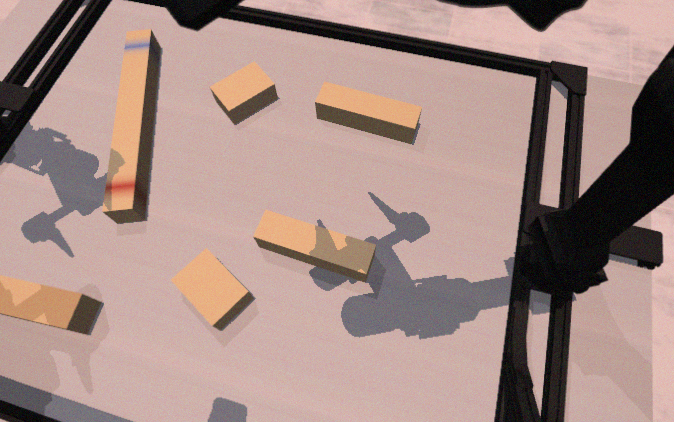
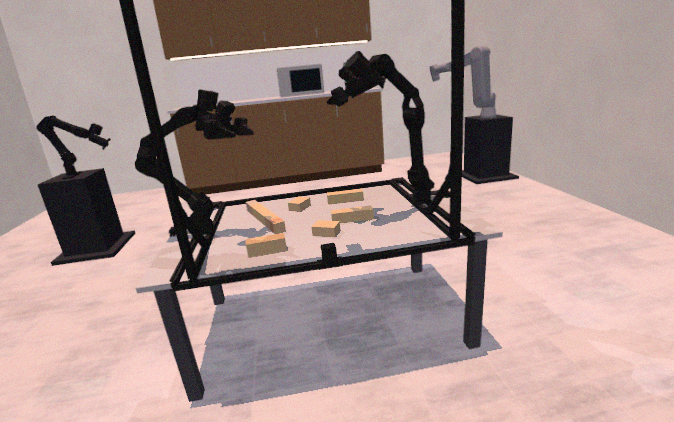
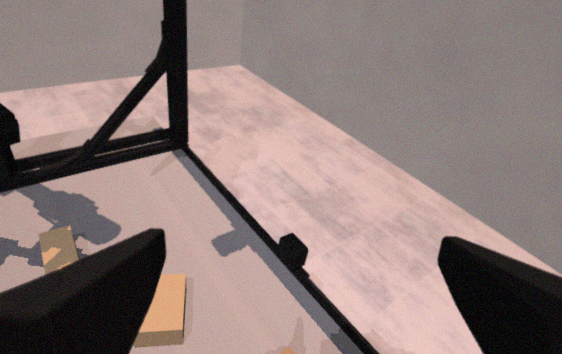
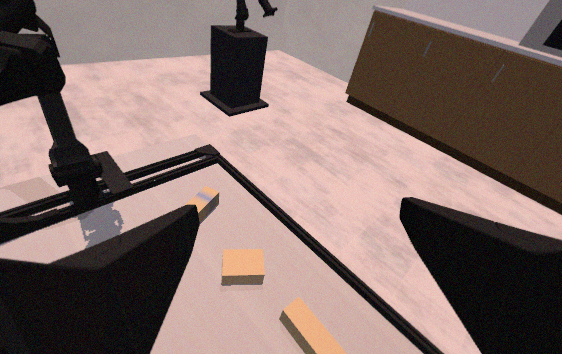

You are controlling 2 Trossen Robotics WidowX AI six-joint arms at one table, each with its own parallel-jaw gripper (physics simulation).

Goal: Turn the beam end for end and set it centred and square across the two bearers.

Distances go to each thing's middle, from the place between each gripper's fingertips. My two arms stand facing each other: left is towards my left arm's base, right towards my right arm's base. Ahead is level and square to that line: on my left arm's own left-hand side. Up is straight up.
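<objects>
Counted from my left hand, the long beam (image 1: 125, 199) is 370 mm below it and 210 mm ahead of it. Going by its middle, the long beam is nearer to my left hand than to my right hand.
Counted from my right hand, the long beam is 45 cm below it, 34 cm to the left of it and 6 cm ahead of it.
</objects>
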